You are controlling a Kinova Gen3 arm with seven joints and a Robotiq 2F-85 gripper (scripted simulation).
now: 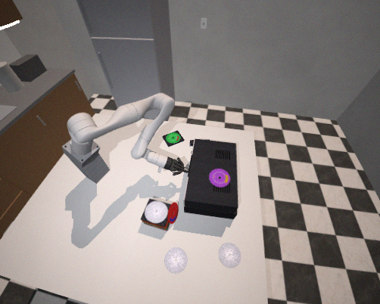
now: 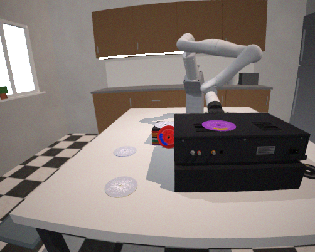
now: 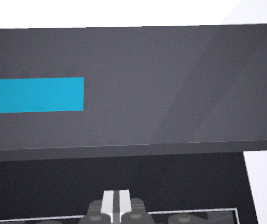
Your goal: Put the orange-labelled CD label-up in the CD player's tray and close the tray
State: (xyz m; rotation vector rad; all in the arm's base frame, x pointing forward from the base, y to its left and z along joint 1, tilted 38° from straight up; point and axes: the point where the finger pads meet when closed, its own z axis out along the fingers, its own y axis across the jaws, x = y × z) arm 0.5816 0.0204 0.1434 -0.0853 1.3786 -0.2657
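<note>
The cyan display strip is 80 mm to the right of my hand, 80 mm below it and 10 mm ahead of it. Round my hand: case: 390 mm to the left, 130 mm below, 110 mm behind.
</note>
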